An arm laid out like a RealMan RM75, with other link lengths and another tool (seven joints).
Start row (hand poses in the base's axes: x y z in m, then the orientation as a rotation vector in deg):
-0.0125 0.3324 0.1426 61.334 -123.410 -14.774
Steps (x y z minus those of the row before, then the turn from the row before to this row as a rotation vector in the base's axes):
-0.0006 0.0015 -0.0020 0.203 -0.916 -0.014
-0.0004 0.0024 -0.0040 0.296 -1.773 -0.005
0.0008 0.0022 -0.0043 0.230 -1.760 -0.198
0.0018 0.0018 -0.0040 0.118 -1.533 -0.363
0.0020 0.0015 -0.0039 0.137 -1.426 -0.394
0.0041 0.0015 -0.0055 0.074 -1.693 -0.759
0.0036 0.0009 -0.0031 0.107 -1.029 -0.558
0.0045 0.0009 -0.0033 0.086 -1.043 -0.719
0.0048 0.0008 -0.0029 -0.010 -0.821 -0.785
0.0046 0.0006 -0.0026 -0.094 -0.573 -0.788
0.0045 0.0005 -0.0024 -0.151 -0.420 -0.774
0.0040 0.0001 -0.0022 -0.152 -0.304 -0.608
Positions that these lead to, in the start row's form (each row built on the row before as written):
-0.0131 0.3339 0.1406 61.748 -124.248 -14.560
-0.0135 0.3363 0.1366 62.517 -125.848 -14.021
-0.0127 0.3385 0.1323 63.036 -127.544 -13.489
-0.0109 0.3403 0.1283 63.232 -129.126 -13.005
-0.0089 0.3418 0.1244 63.359 -130.635 -12.602
-0.0048 0.3433 0.1189 63.128 -132.590 -12.128
-0.0012 0.3442 0.1158 62.900 -133.844 -11.946
0.0033 0.3451 0.1125 62.473 -135.203 -11.789
0.0081 0.3459 0.1096 61.838 -136.390 -11.649
0.0127 0.3465 0.1070 61.067 -137.344 -11.529
0.0172 0.3470 0.1046 60.228 -138.141 -11.409
0.0212 0.3471 0.1024 59.541 -138.736 -11.285

